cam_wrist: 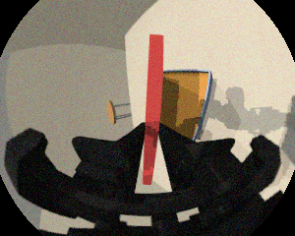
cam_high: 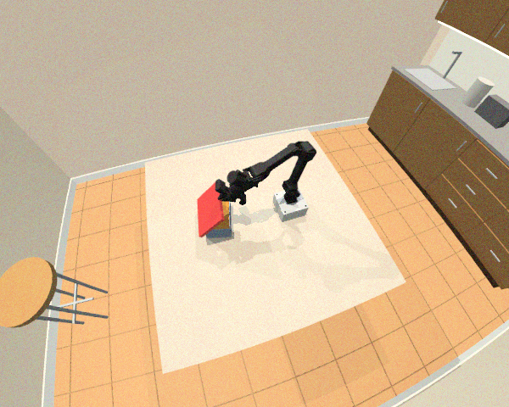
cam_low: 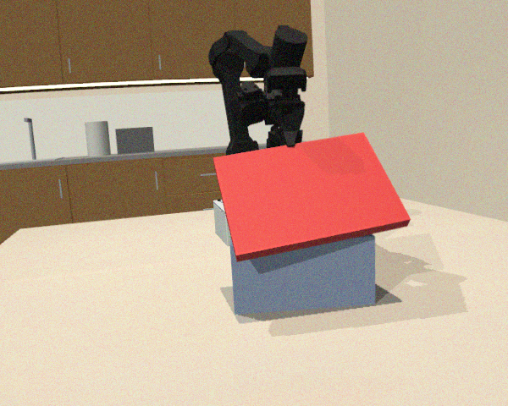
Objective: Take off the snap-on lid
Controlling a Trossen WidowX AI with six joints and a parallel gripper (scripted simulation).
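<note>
Now: gripper tip 6 cm short of the red lid and 5 cm above it. Also, from my gripper tip: blue-grey storage box 18 cm below, 3 cm ahead.
</note>
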